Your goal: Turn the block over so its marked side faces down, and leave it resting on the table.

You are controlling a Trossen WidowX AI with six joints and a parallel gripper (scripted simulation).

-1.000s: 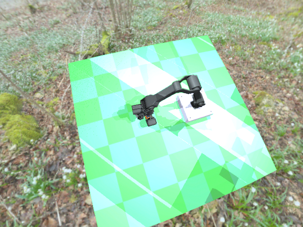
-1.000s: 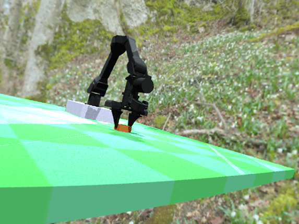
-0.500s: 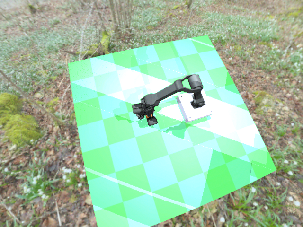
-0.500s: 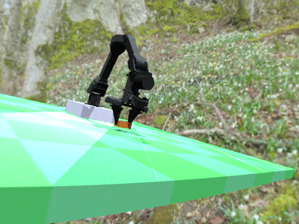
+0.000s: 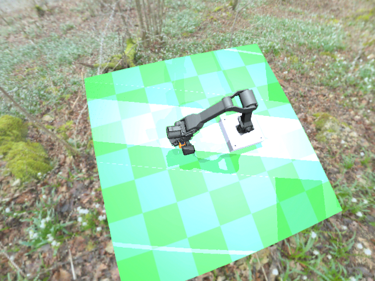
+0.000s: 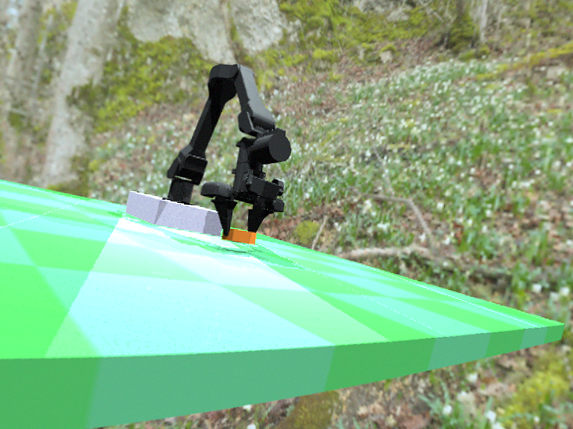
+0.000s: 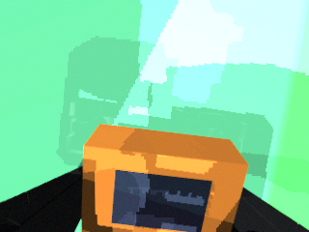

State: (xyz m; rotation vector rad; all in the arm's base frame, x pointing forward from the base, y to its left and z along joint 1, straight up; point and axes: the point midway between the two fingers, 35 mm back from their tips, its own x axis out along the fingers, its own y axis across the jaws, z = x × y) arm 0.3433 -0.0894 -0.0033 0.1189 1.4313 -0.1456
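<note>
The orange block lies 1 cm above my gripper tip.
</note>
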